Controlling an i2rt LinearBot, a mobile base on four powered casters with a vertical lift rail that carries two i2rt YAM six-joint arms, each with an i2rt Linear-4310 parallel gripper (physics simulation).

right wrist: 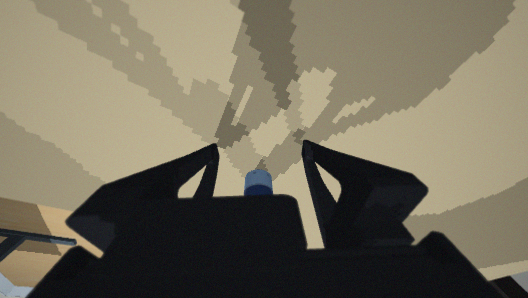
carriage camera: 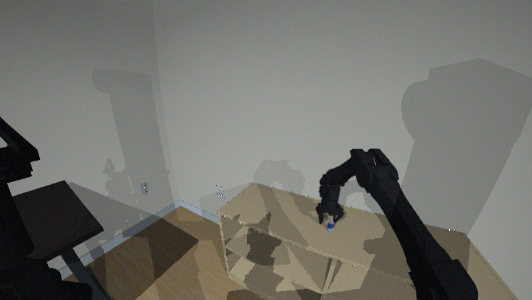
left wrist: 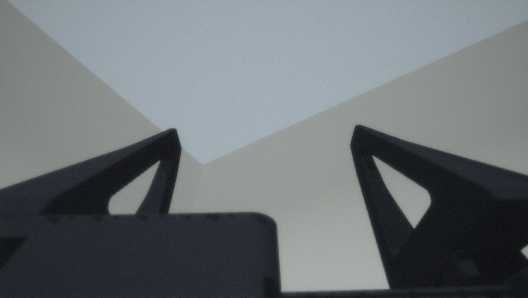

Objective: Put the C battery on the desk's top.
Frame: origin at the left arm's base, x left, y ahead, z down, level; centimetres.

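Seen in the pictures: left gripper, fingertip midpoint: (left wrist: 265, 136); right gripper, fingertip midpoint: (right wrist: 260, 148) (carriage camera: 327, 223).
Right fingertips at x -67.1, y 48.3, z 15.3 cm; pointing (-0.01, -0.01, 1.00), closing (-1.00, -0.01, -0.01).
A point is followed by its place in that frame.
The C battery (carriage camera: 330, 226) {x -66.2, y 43.2, z 12.6 cm} (right wrist: 258, 183) {x -66.8, y 45.6, z 14.0 cm} is a small blue cylinder on the light wooden shelf unit's top; its lower part is hidden in the right wrist view. My right gripper (carriage camera: 329, 220) {x -67.1, y 48.3, z 15.3 cm} (right wrist: 260, 148) {x -67.1, y 48.3, z 15.3 cm} is partly open and empty, pointing down close to the battery, with its fingers on either side of it in the picture. The desk (carriage camera: 60, 215) {x 56.9, y 39.1, z 4.7 cm}, with a dark brown top and a grey leg, is at the left of the carriage view. My left gripper (left wrist: 265, 136) {x 0.6, y 3.1, z -43.5 cm} is wide open and empty, facing the upper walls and ceiling; part of it shows at the carriage view's left edge.
The light wooden shelf unit (carriage camera: 280, 202) {x -46.4, y 67.3, z 15.8 cm} has open compartments in front and stands near the back wall. Wooden floor (carriage camera: 205, 250) {x 11.7, y 83.7, z 76.8 cm} lies between it and the desk. The right arm (carriage camera: 410, 225) {x -64.9, y 11.1, z -18.0 cm} reaches over the shelf unit's top. Walls meet in a corner behind.
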